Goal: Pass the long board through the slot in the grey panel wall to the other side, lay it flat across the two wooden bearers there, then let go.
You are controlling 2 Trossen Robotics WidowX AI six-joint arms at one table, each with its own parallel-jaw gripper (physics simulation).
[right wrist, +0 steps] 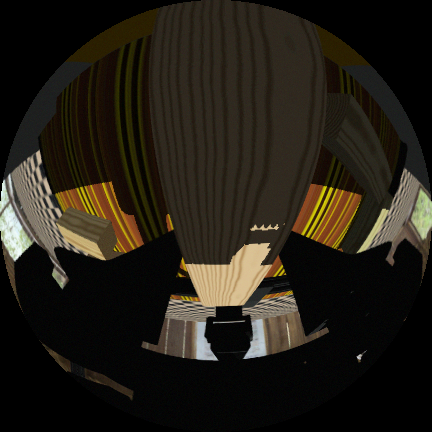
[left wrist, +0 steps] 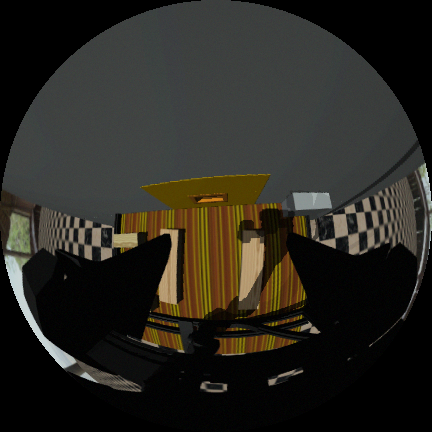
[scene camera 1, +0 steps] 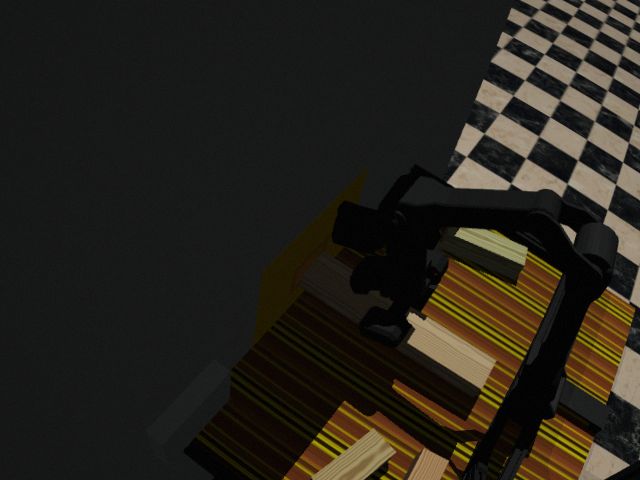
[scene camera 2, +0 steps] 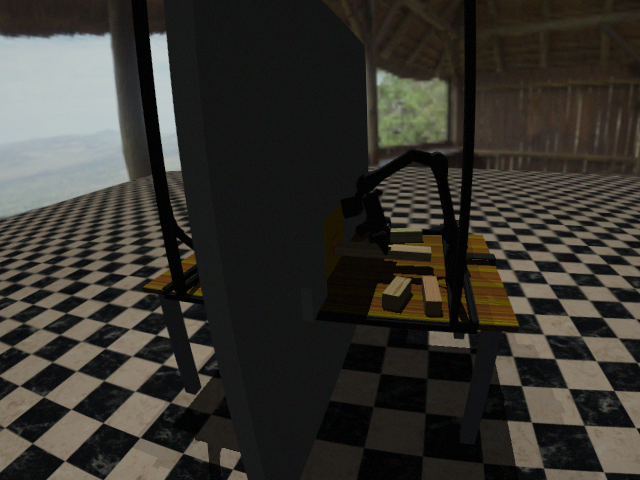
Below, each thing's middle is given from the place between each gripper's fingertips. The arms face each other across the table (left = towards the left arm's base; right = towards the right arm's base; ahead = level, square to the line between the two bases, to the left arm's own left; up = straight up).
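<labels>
Taking the grey block [left wrist: 297, 203] as my reference, I find my right gripper 1 cm above it, 22 cm to the right of it and 32 cm past it.
The grey block, as counted from my left hand, is 14 cm to the right, 26 cm behind and 29 cm below.
</labels>
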